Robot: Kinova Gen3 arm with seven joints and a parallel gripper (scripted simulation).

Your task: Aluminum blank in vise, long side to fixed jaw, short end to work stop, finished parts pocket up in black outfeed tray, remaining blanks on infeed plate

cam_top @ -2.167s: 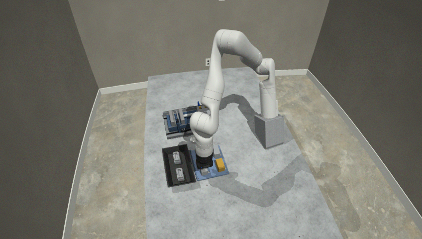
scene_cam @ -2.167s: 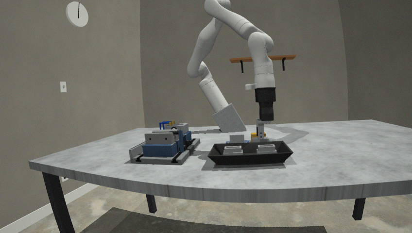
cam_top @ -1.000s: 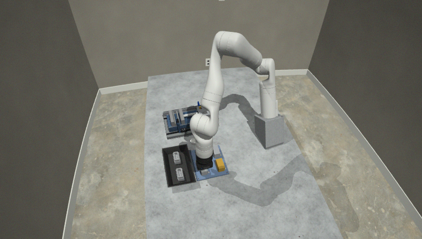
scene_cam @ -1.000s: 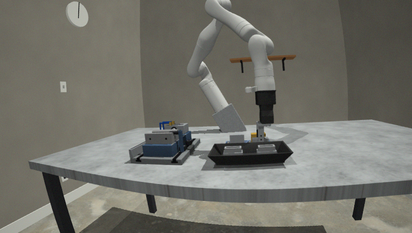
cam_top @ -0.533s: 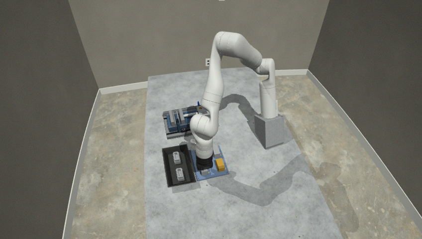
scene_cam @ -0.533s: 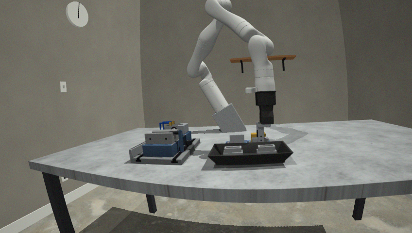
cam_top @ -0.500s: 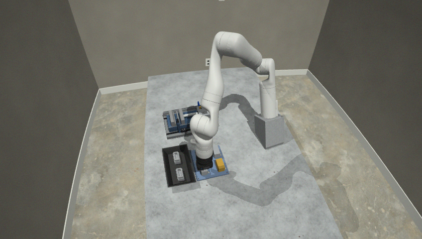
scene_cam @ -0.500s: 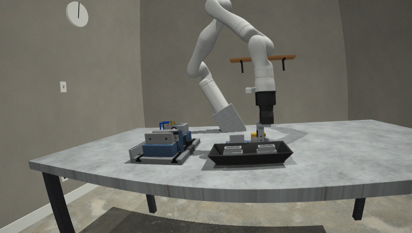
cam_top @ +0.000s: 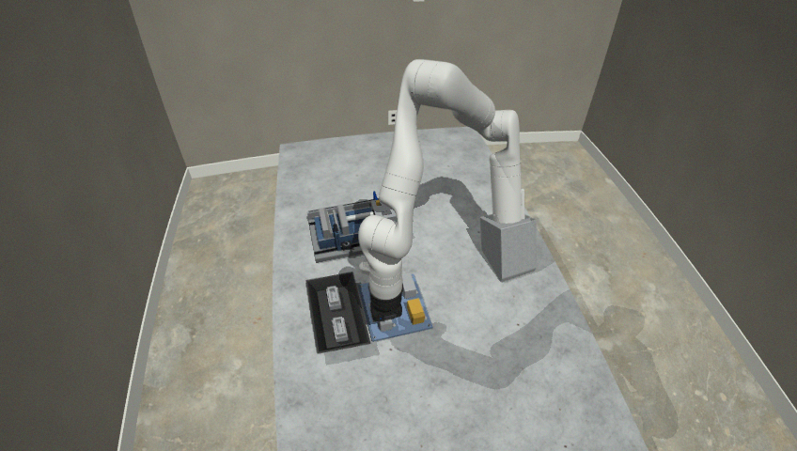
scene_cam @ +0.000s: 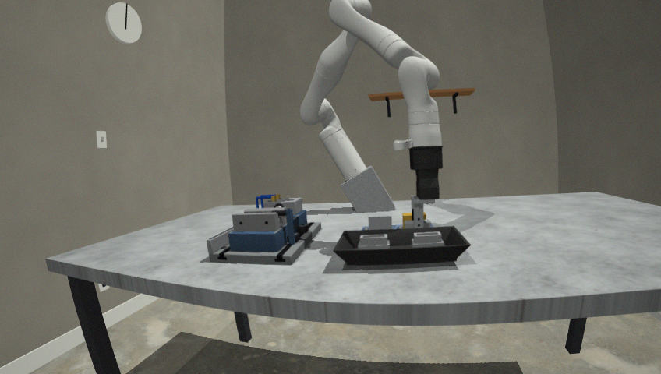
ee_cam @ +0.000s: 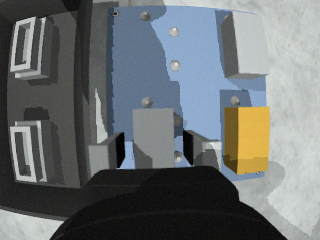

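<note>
My hand is 90 mm past the yellow brass blank, 10 mm to the left of it and 30 mm above it. The rest, counted from my hand: vise: 40 mm ahead, 350 mm to the right, 10 mm below.
</note>
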